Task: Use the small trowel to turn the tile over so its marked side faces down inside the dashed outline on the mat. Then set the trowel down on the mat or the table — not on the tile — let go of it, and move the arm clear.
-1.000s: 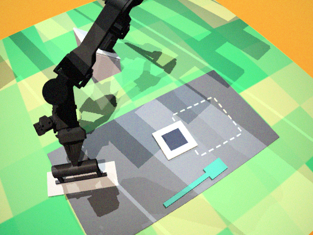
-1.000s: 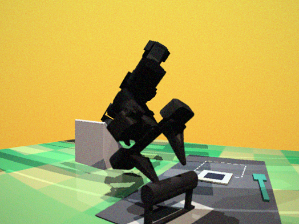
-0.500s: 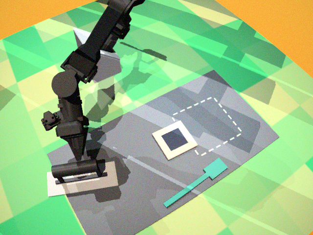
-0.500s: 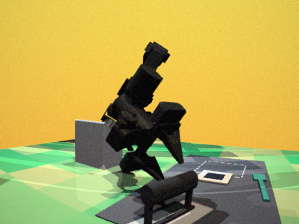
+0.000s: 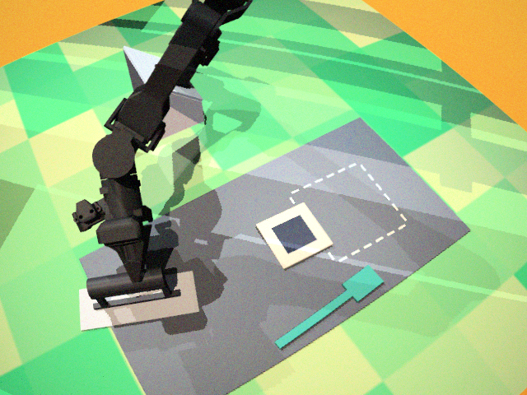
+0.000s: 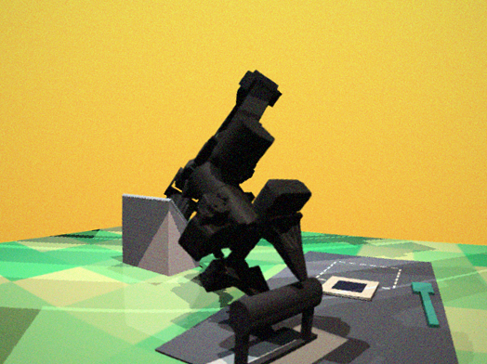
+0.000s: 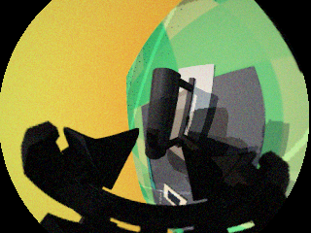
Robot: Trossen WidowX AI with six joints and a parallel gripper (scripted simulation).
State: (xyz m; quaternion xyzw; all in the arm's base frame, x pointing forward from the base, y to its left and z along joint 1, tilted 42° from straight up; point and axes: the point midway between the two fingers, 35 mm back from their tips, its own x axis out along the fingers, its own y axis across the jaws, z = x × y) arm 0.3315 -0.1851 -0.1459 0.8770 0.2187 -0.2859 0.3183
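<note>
My gripper tip is now 24 cm to the right of the grey mat, 9 cm above it and 4 cm short of it. From my gripper tip the other things lie so: cream tile 27 cm to the left, 7 cm below, 4 cm ahead; teal trowel 26 cm to the left, 18 cm ahead, 7 cm below.
</note>
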